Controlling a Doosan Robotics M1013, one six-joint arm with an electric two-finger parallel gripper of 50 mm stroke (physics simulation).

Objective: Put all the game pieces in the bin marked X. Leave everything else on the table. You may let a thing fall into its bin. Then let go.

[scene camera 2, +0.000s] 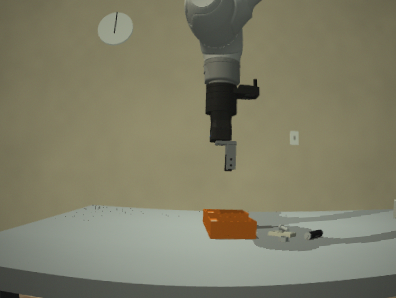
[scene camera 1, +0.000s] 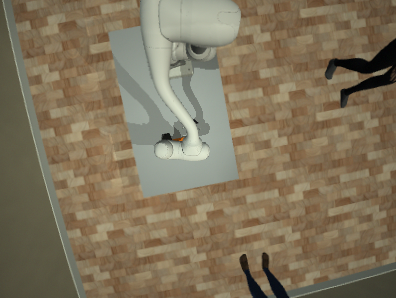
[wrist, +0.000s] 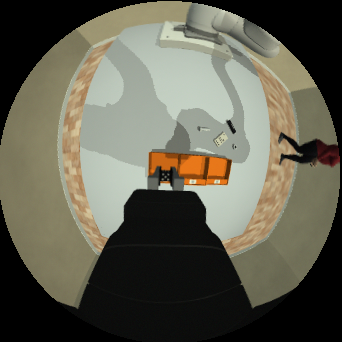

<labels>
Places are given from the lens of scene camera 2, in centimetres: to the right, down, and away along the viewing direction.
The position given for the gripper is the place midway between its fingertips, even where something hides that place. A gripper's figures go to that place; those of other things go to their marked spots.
gripper [scene camera 2: 229, 169]: 8, 5, 82
orange three-compartment bin [scene camera 2: 220, 224]: 4, 13, 61
</labels>
